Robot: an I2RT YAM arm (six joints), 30 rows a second.
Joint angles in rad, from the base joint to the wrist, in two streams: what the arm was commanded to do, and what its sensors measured. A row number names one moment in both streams.
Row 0, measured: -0.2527 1.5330 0.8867 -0.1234 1.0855 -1.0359
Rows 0 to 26, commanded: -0.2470 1.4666 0.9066 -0.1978 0.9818 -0.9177; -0.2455 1.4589 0.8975 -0.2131 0.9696 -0.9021; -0.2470 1.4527 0.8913 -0.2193 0.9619 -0.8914; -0.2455 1.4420 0.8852 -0.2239 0.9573 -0.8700; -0.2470 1.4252 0.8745 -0.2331 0.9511 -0.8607; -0.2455 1.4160 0.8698 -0.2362 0.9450 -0.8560; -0.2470 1.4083 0.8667 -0.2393 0.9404 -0.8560; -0.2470 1.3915 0.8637 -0.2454 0.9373 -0.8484; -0.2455 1.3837 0.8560 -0.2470 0.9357 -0.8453; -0.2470 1.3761 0.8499 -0.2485 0.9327 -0.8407; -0.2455 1.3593 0.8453 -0.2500 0.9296 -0.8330; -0.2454 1.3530 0.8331 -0.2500 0.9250 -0.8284; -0.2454 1.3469 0.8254 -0.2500 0.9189 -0.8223; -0.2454 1.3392 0.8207 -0.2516 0.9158 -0.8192; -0.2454 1.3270 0.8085 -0.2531 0.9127 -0.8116; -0.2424 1.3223 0.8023 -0.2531 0.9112 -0.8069; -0.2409 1.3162 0.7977 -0.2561 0.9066 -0.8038; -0.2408 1.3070 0.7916 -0.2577 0.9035 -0.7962; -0.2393 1.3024 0.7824 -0.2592 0.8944 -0.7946; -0.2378 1.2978 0.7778 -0.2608 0.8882 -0.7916; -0.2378 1.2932 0.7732 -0.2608 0.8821 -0.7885; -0.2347 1.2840 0.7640 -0.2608 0.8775 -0.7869; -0.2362 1.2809 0.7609 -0.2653 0.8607 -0.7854; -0.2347 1.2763 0.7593 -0.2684 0.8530 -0.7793; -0.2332 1.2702 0.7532 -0.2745 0.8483 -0.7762; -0.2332 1.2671 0.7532 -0.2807 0.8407 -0.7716; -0.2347 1.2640 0.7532 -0.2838 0.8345 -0.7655
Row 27, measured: -0.2401 1.3201 0.7635 -0.2653 0.8722 -0.8062
